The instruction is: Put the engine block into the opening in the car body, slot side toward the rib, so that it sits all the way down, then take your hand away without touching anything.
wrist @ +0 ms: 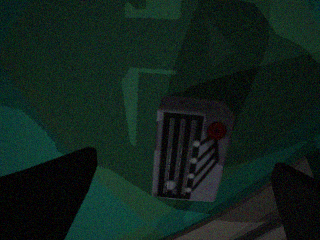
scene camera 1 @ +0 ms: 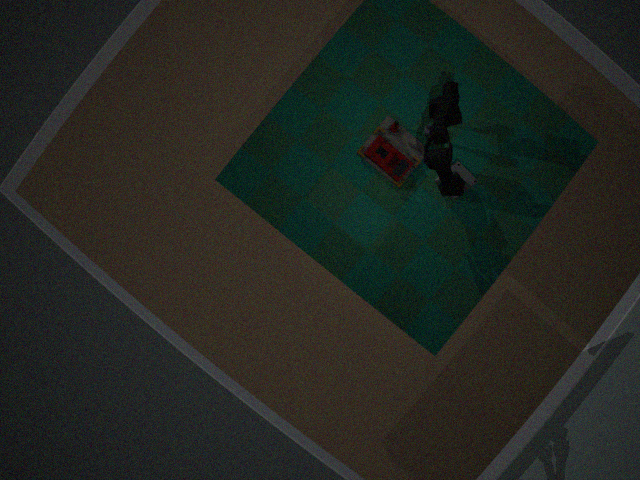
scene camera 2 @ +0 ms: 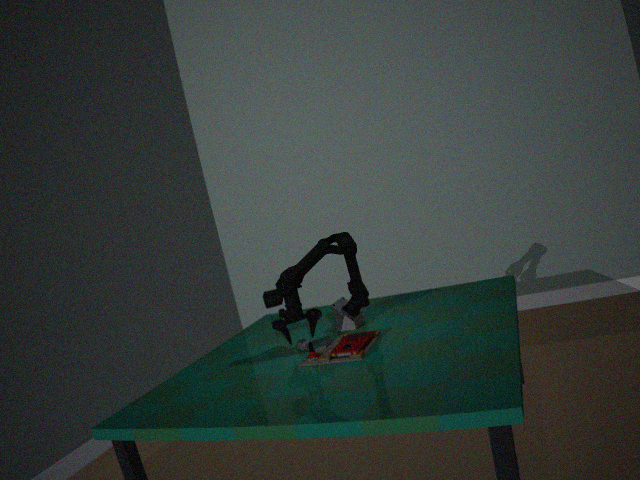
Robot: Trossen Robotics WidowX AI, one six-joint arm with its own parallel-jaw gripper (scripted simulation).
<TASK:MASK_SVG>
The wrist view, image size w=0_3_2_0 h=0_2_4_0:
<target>gripper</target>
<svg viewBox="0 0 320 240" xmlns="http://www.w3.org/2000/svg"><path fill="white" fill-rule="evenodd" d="M277 163L272 171L271 184L273 193L275 193L276 205L279 208L277 211L280 213L281 224L284 225L287 240L320 240L320 181L312 179L307 173L304 175L304 173L289 167L287 164ZM96 148L85 147L77 152L73 151L65 156L56 157L55 160L44 161L43 164L37 164L36 167L23 169L23 171L11 173L11 175L1 176L0 240L64 240L69 232L69 227L71 227L73 220L75 220L76 213L79 212L80 205L83 204L85 196L87 196L88 189L91 188L89 184L91 184L93 173L97 169Z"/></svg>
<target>engine block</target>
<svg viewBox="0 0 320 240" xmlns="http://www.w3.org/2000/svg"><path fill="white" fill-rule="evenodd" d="M163 96L161 97L159 112L157 112L152 196L160 197L160 199L200 200L211 203L211 201L216 199L217 192L219 192L221 175L223 175L225 159L227 159L229 140L231 140L235 116L232 115L231 109L223 101Z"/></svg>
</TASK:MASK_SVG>
